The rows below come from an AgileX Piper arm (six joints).
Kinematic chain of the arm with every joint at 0, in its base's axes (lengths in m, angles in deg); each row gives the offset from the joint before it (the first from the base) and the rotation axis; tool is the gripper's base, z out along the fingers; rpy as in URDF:
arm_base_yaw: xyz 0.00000 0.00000 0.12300 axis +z
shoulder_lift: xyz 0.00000 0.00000 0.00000 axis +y
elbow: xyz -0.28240 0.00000 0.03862 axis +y
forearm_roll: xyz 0.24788 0.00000 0.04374 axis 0.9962 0 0.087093
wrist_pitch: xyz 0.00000 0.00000 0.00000 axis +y
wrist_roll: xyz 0.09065 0.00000 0.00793 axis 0.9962 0 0.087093
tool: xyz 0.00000 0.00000 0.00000 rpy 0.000 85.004 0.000
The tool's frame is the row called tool.
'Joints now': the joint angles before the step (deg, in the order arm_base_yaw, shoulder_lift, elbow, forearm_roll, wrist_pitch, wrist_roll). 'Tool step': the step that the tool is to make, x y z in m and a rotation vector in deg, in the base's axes. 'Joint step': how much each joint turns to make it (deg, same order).
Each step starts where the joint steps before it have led.
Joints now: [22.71 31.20 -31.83 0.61 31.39 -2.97]
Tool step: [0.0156 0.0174 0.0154 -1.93 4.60 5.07]
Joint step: [3.31 7.29 -6.30 2.73 4.05 -2.91]
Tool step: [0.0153 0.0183 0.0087 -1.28 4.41 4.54]
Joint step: [2.24 6.65 -5.08 3.63 3.13 -3.26]
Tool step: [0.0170 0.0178 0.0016 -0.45 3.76 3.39]
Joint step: [1.12 6.30 -3.62 4.03 1.18 -3.28]
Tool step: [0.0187 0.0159 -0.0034 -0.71 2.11 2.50]
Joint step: [0.54 5.89 -2.58 3.02 -0.68 -3.41]
